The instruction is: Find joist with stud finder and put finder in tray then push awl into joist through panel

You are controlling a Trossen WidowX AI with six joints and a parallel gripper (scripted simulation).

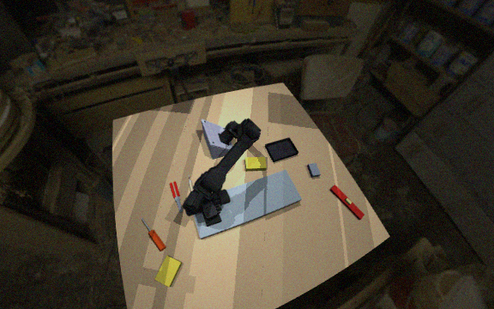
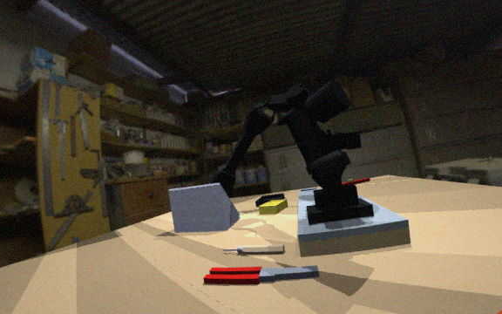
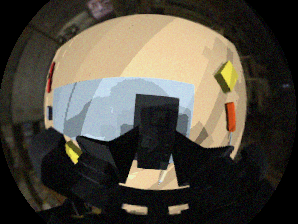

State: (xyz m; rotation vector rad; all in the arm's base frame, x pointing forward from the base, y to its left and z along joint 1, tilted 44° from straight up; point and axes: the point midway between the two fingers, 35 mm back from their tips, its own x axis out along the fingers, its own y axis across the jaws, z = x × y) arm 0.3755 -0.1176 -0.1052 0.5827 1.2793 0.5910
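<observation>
Now: gripper tip 48 cm to the right of the black tray, 27 cm past it and 5 cm above it. From my gripper tip the other things lie so: stud finder (2 cm above, 1 cm ahead); small grey block (61 cm to the left, 9 cm behind, 5 cm below); awl (19 cm behind, 7 cm to the right, 6 cm below).
</observation>
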